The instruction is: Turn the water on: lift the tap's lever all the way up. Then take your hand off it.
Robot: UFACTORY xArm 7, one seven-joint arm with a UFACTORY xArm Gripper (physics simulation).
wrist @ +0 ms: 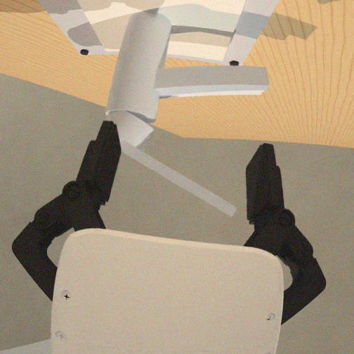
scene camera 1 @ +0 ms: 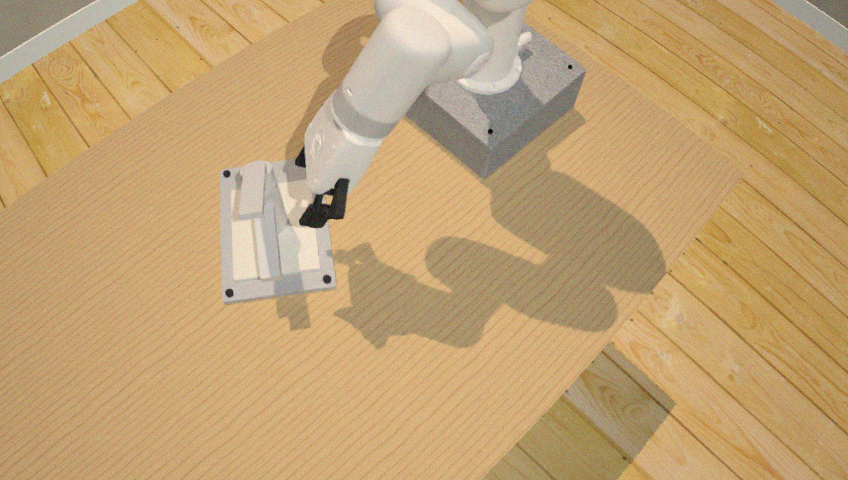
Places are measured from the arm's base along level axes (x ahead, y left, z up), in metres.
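Pixels of known places: gripper, between the fingertips: (scene camera 1: 307, 194).
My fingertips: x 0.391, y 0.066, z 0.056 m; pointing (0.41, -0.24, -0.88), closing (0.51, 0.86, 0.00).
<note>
Ahead of a thing's pixels: the offset from my fingertips to its middle. "pt": to the spot under its first point. Level surfaces: height alone.
The tap's pale grey lever @(dx +0.056, dy -0.038, dz +0.020 m) (scene camera 1: 252, 193) (wrist: 180, 177) runs out from the head of the tap body (wrist: 137, 70), above the spout @(dx +0.066, dy -0.019, dz -0.075 m) (scene camera 1: 267, 246) (wrist: 210, 80). In the wrist view it slopes away from the spout, clearly tilted rather than parallel to it. My gripper (scene camera 1: 303, 193) (wrist: 186, 144) is open and empty. In scene camera 1 it is just right of the lever, above the right part of the base plate. In the wrist view the lever crosses the gap between the fingers, its free end close to the right finger. I cannot tell whether anything touches; one fingertip is hidden in scene camera 1.
The tap's base plate @(pt dx +0.106, dy -0.096, dz -0.145 m) (scene camera 1: 228, 243) (wrist: 257, 22) lies on the wooden table @(dz -0.154 m) (scene camera 1: 178, 368) (wrist: 305, 95). The grey robot pedestal (scene camera 1: 452, 127) stands at the upper right in scene camera 1. The arm crosses above the table from there and shadows fall to its right.
</note>
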